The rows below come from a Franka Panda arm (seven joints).
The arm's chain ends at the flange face. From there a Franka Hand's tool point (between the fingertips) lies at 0.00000 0.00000 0.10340 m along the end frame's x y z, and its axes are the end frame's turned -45 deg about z.
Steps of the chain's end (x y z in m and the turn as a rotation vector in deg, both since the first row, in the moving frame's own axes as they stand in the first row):
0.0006, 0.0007, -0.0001, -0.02, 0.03, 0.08
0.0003, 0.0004, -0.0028, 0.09, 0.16, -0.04
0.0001, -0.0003, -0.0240, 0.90, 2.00, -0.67
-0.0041, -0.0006, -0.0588, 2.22, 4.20, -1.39
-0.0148, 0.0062, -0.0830, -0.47, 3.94, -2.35
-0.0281, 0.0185, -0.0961, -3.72, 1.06, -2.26
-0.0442, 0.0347, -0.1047, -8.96, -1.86, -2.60
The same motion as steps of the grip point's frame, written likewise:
-0.0001, 0.0010, -0.0001, -0.04, 0.01, 0.08
0.0002, 0.0006, -0.0028, -0.05, 0.18, -0.04
0.0040, 0.0012, -0.0241, -0.78, 2.05, -0.67
0.0057, -0.0009, -0.0592, -1.40, 4.54, -1.39
-0.0103, -0.0006, -0.0832, -3.12, 2.45, -2.35
-0.0362, -0.0006, -0.0963, -3.38, -1.88, -2.26
-0.0693, 0.0026, -0.1060, -5.02, -7.65, -2.60

